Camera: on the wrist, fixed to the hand. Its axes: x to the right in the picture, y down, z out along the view.
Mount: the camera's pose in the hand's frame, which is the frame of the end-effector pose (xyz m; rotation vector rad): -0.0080 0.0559 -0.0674 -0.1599 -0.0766 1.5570
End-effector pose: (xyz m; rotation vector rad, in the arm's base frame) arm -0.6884 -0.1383 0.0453 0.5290 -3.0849 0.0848
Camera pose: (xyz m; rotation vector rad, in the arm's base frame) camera -0.6994 -0.0793 0.1096 1.7516 2.5126 0.1655
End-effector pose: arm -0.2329 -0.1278 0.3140 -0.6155 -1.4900 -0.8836
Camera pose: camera -0.1479 -0.1501 0.3137 -1.5803 -0.5966 0.2659
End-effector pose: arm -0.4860 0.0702 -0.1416 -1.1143 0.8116 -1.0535
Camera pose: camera -0.5363 0.0625 -0.2133 -0.3470 1.3222 0.3658
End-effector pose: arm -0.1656 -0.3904 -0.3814 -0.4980 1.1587 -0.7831
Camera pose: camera -0.2144 -0.3455 -0.4391 0.3118 1.1544 0.6714
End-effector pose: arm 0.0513 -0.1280 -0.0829 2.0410 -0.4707 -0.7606
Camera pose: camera 0.0883 -0.1125 -0.0046 0.9517 -1.6455 0.1172
